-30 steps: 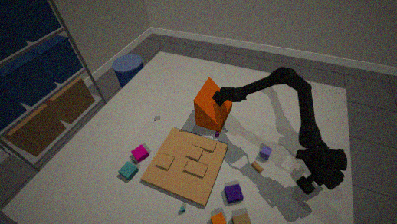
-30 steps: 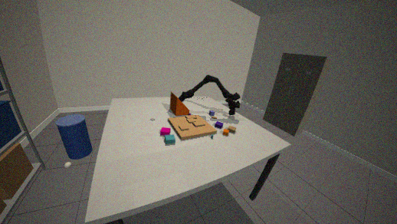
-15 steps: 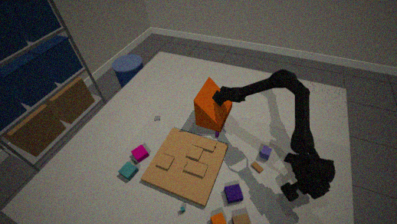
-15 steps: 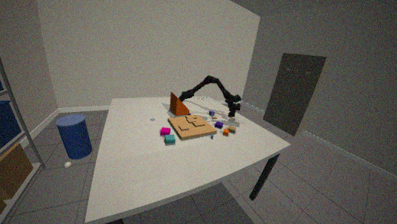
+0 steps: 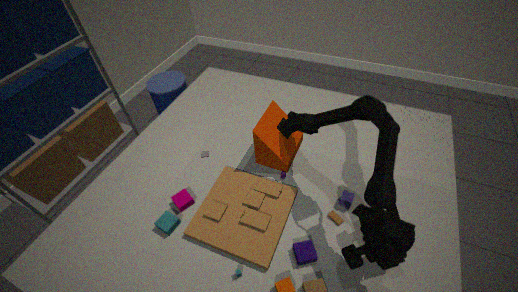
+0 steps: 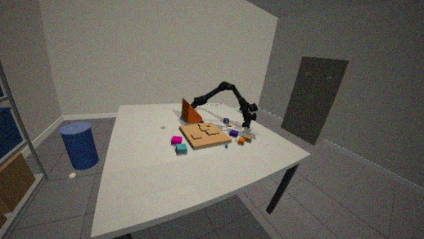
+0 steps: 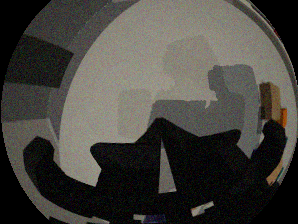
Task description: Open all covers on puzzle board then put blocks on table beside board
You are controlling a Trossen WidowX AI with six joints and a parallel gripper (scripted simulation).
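The purple block lies 210 mm to the right of my gripper tip, 60 mm ahead of it and 10 mm above it. From my gripper tip the other things lie so: orange block: 230 mm to the right, 180 mm ahead, 10 mm above; small teal piece: 370 mm to the right, 200 mm ahead; lilac block: 170 mm behind, 140 mm to the right, 10 mm above.
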